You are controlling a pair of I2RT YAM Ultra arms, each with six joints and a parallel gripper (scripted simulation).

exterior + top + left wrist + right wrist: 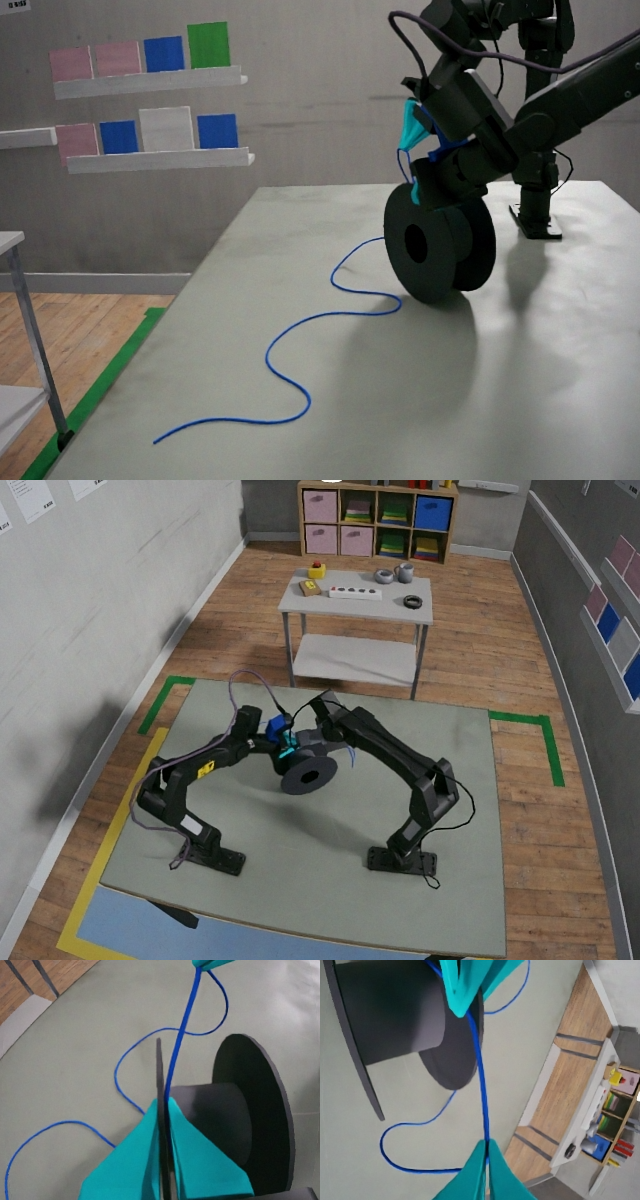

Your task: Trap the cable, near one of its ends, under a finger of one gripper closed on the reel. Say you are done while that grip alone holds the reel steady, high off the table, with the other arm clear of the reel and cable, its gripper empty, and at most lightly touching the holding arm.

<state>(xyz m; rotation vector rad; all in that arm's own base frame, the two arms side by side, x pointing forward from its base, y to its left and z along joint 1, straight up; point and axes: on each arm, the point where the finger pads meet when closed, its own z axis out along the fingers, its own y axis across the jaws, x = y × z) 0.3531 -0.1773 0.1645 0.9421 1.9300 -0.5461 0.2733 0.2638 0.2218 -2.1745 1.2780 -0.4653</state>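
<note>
My right gripper is now 130 mm above the dark reel, 70 mm to the right of it and 40 mm past it.
Now: the dark reel 70 mm below my left hand, 30 mm behind it and 20 mm to the right of it.
</note>
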